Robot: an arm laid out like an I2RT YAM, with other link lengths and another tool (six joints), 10 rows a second.
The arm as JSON. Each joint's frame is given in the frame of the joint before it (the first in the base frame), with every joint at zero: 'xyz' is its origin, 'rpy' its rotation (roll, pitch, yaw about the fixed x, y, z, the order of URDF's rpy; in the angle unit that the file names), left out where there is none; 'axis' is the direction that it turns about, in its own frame. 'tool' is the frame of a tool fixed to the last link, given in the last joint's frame.
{
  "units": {
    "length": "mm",
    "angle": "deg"
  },
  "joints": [
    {
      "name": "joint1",
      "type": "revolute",
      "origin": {
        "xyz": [
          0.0,
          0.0,
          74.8
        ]
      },
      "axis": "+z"
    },
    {
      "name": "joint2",
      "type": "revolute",
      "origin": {
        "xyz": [
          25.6,
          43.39,
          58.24
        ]
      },
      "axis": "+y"
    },
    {
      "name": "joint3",
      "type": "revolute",
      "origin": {
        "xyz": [
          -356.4,
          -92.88,
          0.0
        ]
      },
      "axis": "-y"
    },
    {
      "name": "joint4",
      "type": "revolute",
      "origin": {
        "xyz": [
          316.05,
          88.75,
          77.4
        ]
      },
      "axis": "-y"
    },
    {
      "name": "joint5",
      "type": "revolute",
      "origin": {
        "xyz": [
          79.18,
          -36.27,
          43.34
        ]
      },
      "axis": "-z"
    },
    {
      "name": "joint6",
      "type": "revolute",
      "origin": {
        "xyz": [
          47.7,
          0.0,
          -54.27
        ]
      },
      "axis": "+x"
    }
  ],
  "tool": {
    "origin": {
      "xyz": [
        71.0,
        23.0,
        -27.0
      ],
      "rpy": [
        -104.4,
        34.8,
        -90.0
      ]
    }
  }
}
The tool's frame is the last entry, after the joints.
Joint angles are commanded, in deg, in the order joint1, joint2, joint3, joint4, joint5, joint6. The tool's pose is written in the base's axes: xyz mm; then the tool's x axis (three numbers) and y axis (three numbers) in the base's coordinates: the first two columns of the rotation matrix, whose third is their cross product. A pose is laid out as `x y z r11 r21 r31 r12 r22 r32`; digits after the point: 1 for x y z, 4 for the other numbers.
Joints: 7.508, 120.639, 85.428, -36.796, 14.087, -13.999
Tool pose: 527.5 58.8 119.0 -0.2861 -0.9522 0.1067 -0.9535 0.2719 -0.1299
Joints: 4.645, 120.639, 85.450, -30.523, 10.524, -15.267
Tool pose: 551.1 40.9 122.1 -0.2993 -0.9540 0.0194 -0.9348 0.2891 -0.2065
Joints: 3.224, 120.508, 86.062, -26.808, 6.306, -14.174
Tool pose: 567.9 37.5 130.2 -0.3054 -0.9489 -0.0793 -0.9148 0.3155 -0.2521
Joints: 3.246, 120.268, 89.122, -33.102, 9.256, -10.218
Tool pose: 563.9 33.5 146.1 -0.3867 -0.9209 -0.0490 -0.8952 0.3876 -0.2200
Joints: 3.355, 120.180, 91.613, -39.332, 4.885, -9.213
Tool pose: 554.4 43.7 158.1 -0.3757 -0.9222 -0.0913 -0.9133 0.3852 -0.1321
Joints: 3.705, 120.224, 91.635, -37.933, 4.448, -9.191
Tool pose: 559.0 48.3 158.8 -0.3653 -0.9246 -0.1081 -0.9133 0.3784 -0.1503
